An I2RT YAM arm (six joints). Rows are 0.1 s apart.
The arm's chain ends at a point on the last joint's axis. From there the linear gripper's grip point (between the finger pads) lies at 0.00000 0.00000 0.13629 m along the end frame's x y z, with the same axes.
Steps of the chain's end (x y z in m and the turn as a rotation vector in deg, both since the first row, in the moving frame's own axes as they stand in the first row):
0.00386 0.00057 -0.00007 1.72 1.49 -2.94
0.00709 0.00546 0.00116 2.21 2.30 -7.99
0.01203 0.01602 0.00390 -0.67 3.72 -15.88
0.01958 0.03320 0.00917 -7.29 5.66 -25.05
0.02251 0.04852 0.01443 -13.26 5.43 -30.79
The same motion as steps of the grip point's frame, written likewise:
0.00730 -0.00361 -0.00018 1.72 1.49 -2.94
0.01217 -0.00016 0.00095 2.21 2.30 -7.99
0.02098 0.01637 0.00361 -0.67 3.72 -15.88
0.03628 0.04703 0.00743 -7.29 5.66 -25.05
0.04291 0.07488 0.01029 -13.26 5.43 -30.79

